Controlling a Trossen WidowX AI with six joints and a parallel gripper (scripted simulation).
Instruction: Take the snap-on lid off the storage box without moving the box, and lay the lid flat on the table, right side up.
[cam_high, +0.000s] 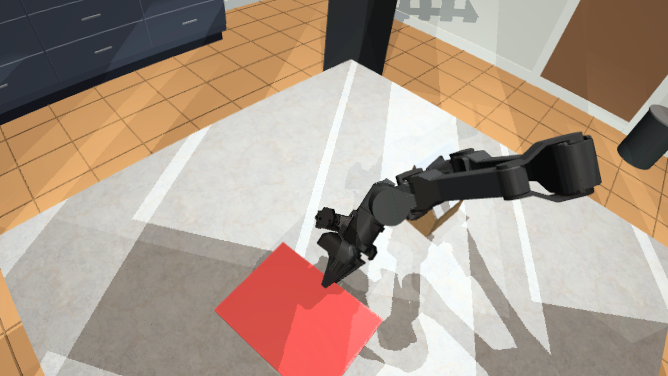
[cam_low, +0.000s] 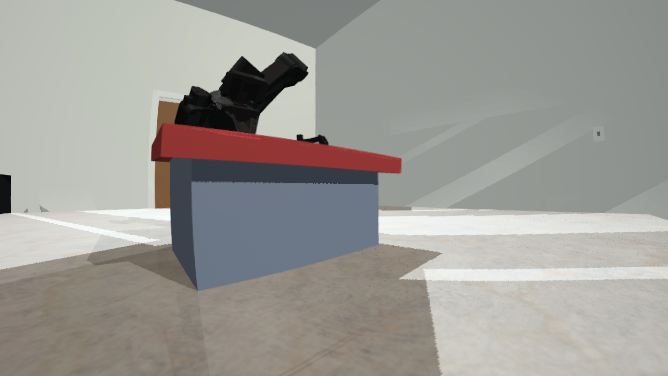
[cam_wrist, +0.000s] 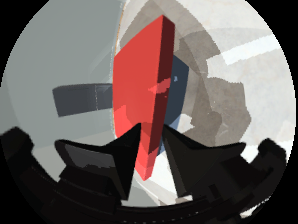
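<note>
My gripper tip is 80 mm short of the red lid and 10 mm to the right of it. Round my gripper tip: grey-blue storage box 80 mm ahead, 60 mm below, 10 mm to the left.
</note>
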